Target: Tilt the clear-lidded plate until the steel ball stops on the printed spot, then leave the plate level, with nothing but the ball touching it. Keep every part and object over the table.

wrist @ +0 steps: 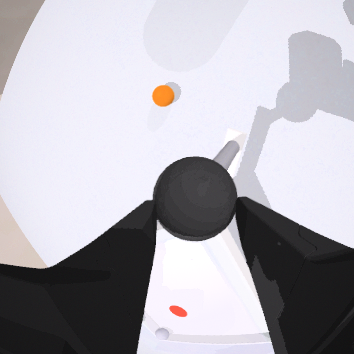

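My gripper [196, 207] is shut on a round black knob [195, 192] in the middle of the wrist view. A grey rod [227, 155] runs from behind the knob to a white corner piece. The white plate [220, 338] shows between the fingers below the knob; the fingers hide its sides. The red printed spot [178, 311] is on its floor. The small steel ball [162, 333] lies off the spot, below and a little left of it, by the plate's wall at a corner. The clear lid is hard to make out. The plate's exact tilt cannot be told.
A small orange ball [163, 95] is on the white round table [75, 150], above and left of the knob. The table's curved edge runs down the left side, with beige floor beyond. Grey shadows of the arm fall at the upper right and top.
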